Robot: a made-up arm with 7 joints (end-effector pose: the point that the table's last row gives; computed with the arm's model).
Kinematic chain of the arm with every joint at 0, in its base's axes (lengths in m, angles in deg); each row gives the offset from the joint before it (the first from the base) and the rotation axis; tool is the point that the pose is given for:
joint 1: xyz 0 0 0.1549 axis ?
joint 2: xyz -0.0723 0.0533 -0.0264 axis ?
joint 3: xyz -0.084 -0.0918 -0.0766 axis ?
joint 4: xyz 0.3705 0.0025 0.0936 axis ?
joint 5: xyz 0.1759 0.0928 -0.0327 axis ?
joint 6: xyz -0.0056 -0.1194 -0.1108 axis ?
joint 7: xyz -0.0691 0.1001 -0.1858 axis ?
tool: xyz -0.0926 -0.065 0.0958
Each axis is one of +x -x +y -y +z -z.
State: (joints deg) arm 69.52 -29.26 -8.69 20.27 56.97 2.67 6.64
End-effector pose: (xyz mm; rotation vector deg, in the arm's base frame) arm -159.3 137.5 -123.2 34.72 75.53 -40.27
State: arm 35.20 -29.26 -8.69 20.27 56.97 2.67 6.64
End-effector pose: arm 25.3 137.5 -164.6 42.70 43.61 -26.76
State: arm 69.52 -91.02 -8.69 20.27 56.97 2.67 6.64
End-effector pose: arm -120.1 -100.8 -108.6 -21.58 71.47 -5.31
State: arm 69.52 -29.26 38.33 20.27 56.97 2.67 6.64
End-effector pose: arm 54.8 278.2 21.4 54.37 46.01 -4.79
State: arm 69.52 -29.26 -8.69 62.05 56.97 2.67 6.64
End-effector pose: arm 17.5 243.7 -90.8 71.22 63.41 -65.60
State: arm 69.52 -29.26 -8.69 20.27 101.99 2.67 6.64
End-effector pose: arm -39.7 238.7 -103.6 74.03 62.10 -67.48
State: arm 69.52 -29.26 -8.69 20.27 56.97 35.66 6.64
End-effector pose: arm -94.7 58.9 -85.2 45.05 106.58 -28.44
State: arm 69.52 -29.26 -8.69 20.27 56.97 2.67 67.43
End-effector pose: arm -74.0 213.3 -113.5 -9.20 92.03 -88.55
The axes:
joint 1: +y
joint 2: +x
joint 3: -y
joint 4: +x
joint 5: +x
joint 6: +y
joint 7: -z

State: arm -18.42 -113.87 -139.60 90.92 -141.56 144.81 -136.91
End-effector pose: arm -461.9 -355.5 311.8 89.08 -43.13 -132.49
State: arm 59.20 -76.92 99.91 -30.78 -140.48 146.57 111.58
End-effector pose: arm 43.0 502.9 462.6 -29.69 19.73 139.44
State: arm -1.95 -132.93 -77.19 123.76 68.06 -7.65 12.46
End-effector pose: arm 327.9 -139.7 453.1 58.74 -80.28 -36.46
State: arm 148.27 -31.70 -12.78 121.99 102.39 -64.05 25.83
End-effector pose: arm -226.3 -82.4 -372.9 50.49 31.59 139.95
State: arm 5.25 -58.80 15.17 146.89 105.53 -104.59 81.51
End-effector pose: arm 477.0 85.6 559.5 -49.05 -72.98 82.90
